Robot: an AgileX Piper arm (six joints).
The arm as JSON. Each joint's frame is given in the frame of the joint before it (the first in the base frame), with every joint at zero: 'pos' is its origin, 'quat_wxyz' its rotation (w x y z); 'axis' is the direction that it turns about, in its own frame. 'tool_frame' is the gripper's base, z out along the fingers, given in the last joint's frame.
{
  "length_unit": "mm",
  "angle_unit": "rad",
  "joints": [
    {
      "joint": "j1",
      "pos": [
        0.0,
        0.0,
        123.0
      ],
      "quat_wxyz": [
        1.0,
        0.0,
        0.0,
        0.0
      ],
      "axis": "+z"
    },
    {
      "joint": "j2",
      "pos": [
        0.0,
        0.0,
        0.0
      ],
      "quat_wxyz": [
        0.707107,
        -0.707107,
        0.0,
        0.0
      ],
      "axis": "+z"
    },
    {
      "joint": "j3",
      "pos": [
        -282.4,
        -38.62,
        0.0
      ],
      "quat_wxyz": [
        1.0,
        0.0,
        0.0,
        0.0
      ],
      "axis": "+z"
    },
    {
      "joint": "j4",
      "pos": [
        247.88,
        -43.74,
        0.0
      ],
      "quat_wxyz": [
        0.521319,
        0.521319,
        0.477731,
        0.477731
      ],
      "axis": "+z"
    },
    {
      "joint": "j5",
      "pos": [
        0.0,
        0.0,
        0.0
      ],
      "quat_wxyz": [
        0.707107,
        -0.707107,
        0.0,
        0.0
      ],
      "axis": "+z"
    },
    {
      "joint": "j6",
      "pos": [
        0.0,
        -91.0,
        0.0
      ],
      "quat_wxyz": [
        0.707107,
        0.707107,
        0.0,
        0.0
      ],
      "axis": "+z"
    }
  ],
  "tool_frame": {
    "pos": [
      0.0,
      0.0,
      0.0
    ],
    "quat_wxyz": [
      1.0,
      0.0,
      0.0,
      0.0
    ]
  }
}
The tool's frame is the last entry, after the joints.
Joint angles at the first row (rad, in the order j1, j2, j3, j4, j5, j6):
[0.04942 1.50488 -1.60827 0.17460 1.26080 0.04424]
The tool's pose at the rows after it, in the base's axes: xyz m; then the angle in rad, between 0 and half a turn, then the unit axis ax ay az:
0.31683 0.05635 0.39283 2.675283 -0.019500 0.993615 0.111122
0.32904 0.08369 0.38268 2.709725 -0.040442 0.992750 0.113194
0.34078 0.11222 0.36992 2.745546 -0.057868 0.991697 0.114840
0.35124 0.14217 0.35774 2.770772 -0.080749 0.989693 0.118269
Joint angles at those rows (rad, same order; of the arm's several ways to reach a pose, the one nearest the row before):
[0.13133 1.56195 -1.65366 0.16664 1.26078 0.08081]
[0.21129 1.62649 -1.69370 0.14849 1.26081 0.11798]
[0.28585 1.69798 -1.73688 0.13406 1.25916 0.15653]
[0.35554 1.77321 -1.79133 0.12765 1.25516 0.17900]

